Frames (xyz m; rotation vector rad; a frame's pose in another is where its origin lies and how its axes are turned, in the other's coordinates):
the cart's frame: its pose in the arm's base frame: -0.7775 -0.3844 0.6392 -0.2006 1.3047 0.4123
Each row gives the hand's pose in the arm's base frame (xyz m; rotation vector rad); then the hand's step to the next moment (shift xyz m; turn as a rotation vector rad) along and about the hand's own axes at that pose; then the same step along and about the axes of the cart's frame.
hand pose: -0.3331 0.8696 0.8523 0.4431 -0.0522 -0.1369
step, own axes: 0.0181 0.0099 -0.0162 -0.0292 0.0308 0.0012
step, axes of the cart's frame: 0.0161 0.0028 0.0205 -0.0127 0.0398 -0.0074
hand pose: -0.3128 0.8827 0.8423 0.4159 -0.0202 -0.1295
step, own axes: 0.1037 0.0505 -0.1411 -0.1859 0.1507 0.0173
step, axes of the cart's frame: 0.1449 0.0250 0.1077 -0.0811 0.2142 -0.0715
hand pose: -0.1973 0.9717 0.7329 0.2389 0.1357 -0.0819
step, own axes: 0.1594 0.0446 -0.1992 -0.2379 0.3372 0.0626
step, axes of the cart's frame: 0.2392 0.0007 0.0993 -0.1458 0.3910 -0.0075
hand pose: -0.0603 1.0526 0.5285 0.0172 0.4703 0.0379
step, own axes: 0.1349 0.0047 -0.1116 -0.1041 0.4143 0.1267
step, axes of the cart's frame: 0.1705 -0.0318 0.0244 -0.0998 0.4066 0.1524
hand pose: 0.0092 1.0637 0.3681 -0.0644 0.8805 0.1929
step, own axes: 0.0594 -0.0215 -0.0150 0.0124 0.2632 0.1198
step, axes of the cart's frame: 0.0571 -0.0302 0.0065 -0.0102 0.2384 0.1638
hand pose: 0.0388 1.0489 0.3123 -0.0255 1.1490 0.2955
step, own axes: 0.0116 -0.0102 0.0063 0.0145 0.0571 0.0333
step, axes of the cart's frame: 0.0102 -0.0115 0.0064 0.0080 0.0501 0.0448
